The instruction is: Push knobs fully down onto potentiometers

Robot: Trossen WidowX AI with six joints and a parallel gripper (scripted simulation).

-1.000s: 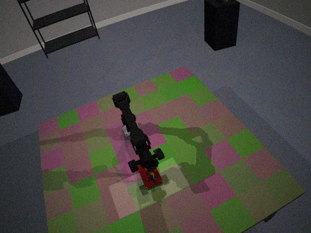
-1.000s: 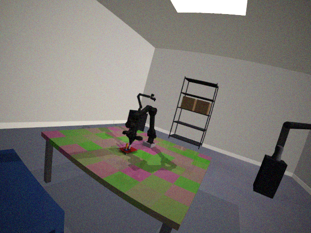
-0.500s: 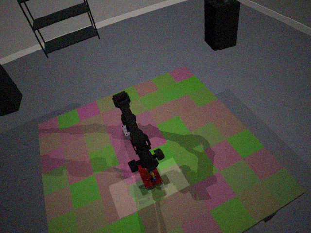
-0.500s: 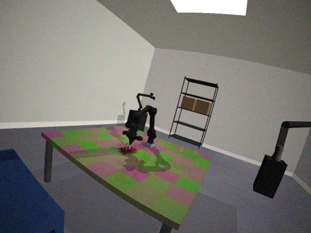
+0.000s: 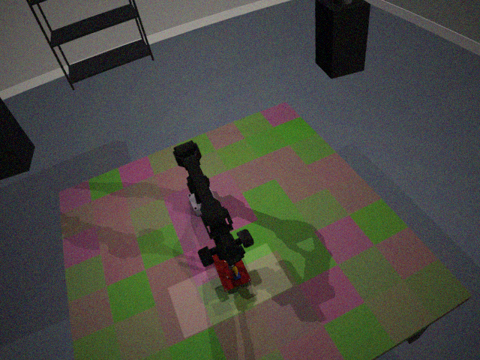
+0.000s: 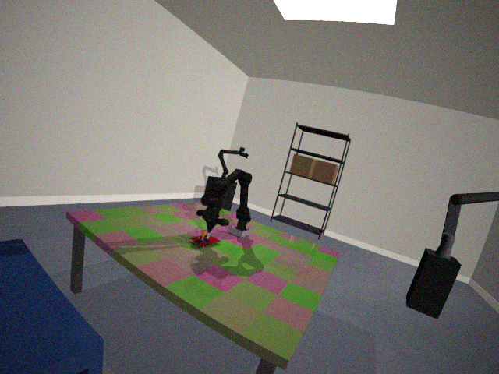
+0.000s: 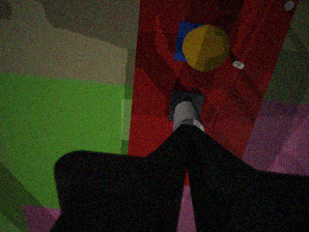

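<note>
My gripper tip is 5 cm short of the orange-topped knob and 1 cm to the right of it. Also, from my gripper tip: white-topped knob (2 cm below); blue potentiometer (5 cm ahead, 2 cm below, 1 cm to the left).
</note>
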